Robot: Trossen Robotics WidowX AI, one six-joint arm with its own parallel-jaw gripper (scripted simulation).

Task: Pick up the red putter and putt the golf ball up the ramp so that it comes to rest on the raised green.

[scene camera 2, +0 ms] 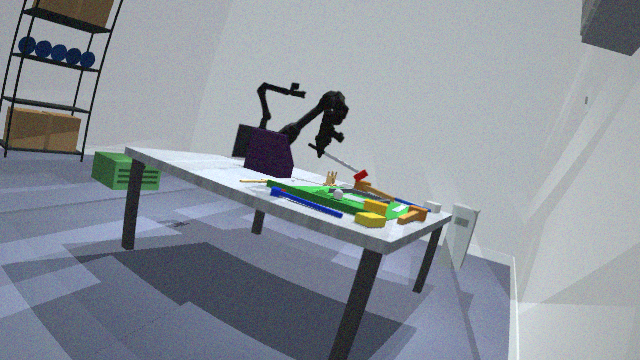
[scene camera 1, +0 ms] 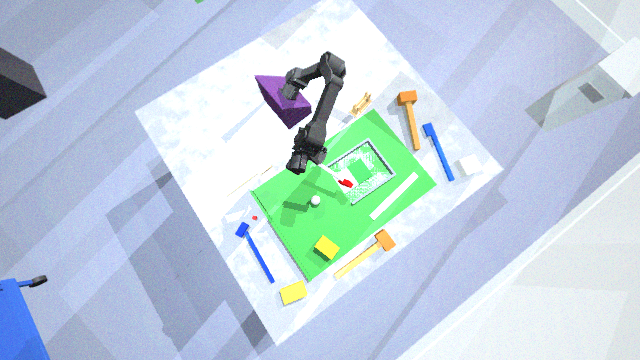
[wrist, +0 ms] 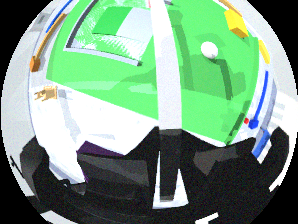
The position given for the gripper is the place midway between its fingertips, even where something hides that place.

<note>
The gripper [wrist: 164,129] holds a putter. Also in view: a green mat [scene camera 1: 286,197].
The green mat is seen too in scene camera 2 [scene camera 2: 319,190] and in the wrist view [wrist: 213,91].
</note>
